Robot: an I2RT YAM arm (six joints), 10 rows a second.
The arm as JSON. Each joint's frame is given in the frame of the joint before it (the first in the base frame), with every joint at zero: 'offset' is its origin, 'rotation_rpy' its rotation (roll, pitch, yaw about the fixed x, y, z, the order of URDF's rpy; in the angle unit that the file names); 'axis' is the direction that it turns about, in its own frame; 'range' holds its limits. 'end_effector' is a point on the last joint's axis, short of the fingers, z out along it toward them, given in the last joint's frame.
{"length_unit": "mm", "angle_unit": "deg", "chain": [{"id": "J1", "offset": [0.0, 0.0, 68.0], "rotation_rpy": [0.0, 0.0, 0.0], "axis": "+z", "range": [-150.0, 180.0]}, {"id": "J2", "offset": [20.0, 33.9, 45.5], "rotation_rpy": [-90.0, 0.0, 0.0], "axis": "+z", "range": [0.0, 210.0]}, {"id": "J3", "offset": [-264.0, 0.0, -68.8], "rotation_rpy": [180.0, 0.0, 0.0], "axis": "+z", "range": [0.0, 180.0]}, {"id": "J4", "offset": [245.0, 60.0, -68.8], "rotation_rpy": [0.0, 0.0, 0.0], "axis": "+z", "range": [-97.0, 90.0]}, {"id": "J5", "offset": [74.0, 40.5, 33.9], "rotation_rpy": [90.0, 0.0, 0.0], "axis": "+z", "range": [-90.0, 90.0]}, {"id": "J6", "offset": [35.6, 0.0, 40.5], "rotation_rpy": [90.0, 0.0, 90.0], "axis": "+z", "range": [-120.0, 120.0]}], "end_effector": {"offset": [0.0, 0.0, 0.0], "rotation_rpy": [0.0, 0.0, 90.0]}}
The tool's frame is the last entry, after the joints.
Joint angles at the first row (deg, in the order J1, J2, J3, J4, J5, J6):
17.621 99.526 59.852 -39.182 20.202 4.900
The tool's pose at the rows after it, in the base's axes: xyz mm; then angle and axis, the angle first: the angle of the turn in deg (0 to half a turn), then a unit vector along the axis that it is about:
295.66 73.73 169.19 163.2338 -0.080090 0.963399 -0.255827
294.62 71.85 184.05 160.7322 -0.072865 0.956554 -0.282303
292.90 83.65 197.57 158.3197 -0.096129 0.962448 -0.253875
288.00 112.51 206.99 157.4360 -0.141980 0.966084 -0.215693
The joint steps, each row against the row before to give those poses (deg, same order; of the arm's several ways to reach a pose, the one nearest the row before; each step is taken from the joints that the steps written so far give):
-0.042 -2.111 -0.545 -1.496 12.070 -0.079
0.065 -2.189 0.704 -0.769 3.541 -0.216
1.951 -1.796 1.233 -0.214 -2.742 -1.242
5.002 0.138 2.606 -2.157 -3.486 0.137

